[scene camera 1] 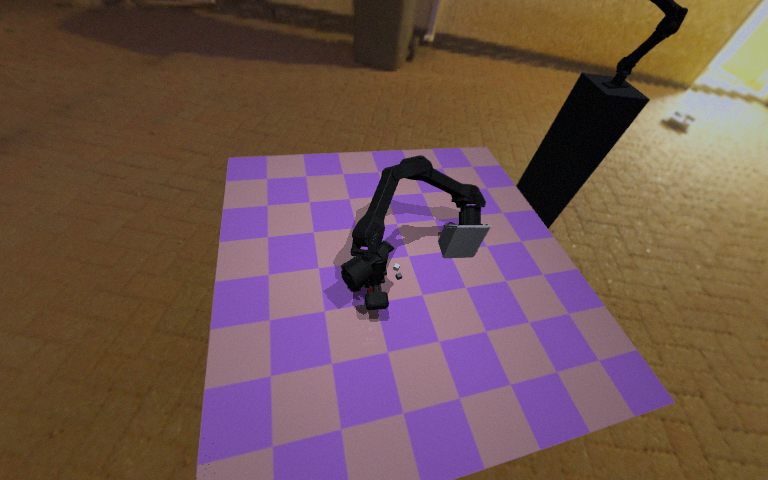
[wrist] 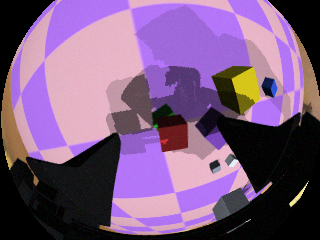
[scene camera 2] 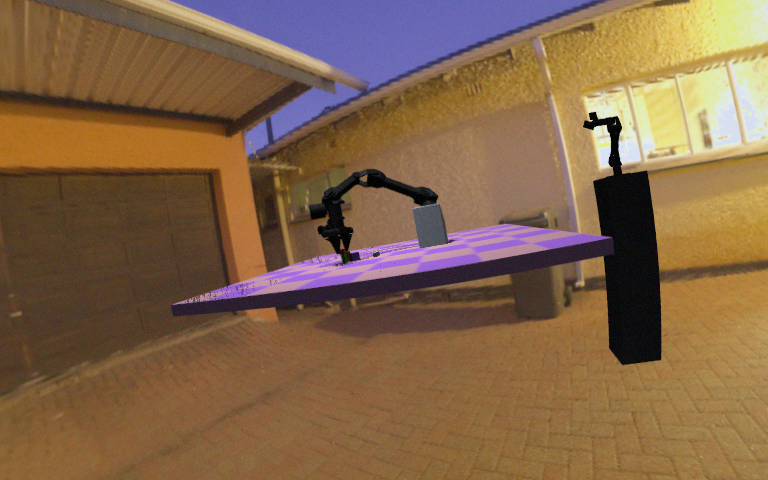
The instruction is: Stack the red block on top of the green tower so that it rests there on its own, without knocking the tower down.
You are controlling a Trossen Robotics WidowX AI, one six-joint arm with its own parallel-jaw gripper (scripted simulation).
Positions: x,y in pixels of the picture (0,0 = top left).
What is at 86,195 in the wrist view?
My gripper.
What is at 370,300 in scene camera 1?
My gripper.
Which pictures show my gripper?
Scene camera 1, the wrist view and scene camera 2: all of them.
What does my gripper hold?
Nothing.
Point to a red block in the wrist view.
At 173,131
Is my gripper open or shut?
Open.
